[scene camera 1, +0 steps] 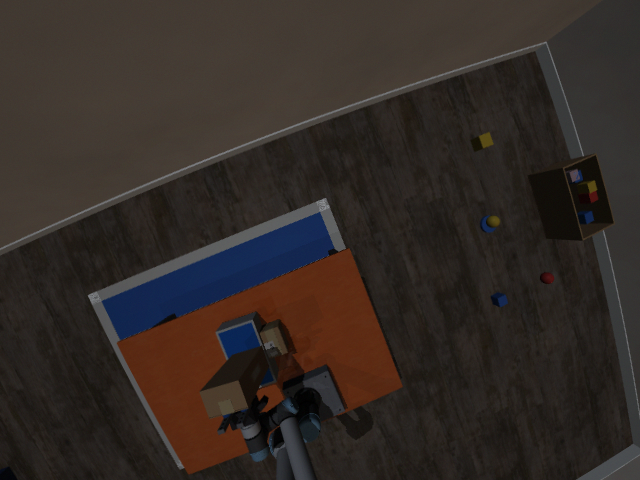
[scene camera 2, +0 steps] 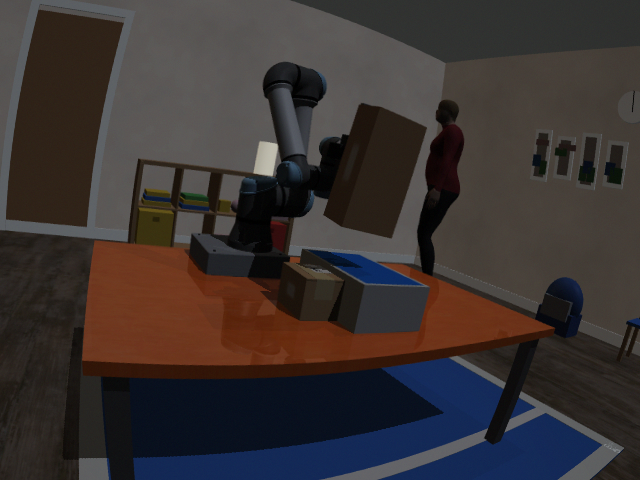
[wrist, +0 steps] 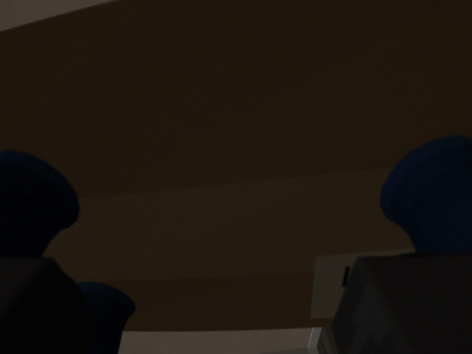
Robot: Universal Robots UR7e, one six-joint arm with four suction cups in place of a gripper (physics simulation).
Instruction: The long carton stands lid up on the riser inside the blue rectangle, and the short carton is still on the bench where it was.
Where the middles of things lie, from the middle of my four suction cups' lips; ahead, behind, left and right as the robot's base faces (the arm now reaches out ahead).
Scene:
Right now the long carton point(scene camera 2: 382, 149) is 6 cm ahead of my suction cup, 3 cm below it and 2 cm to the right of it. The rest, counted from my suction cup: grey riser point(scene camera 2: 376, 299): 35 cm below, 2 cm to the left, 2 cm ahead; short carton point(scene camera 1: 272, 334): 35 cm below, 13 cm to the right, 3 cm ahead.

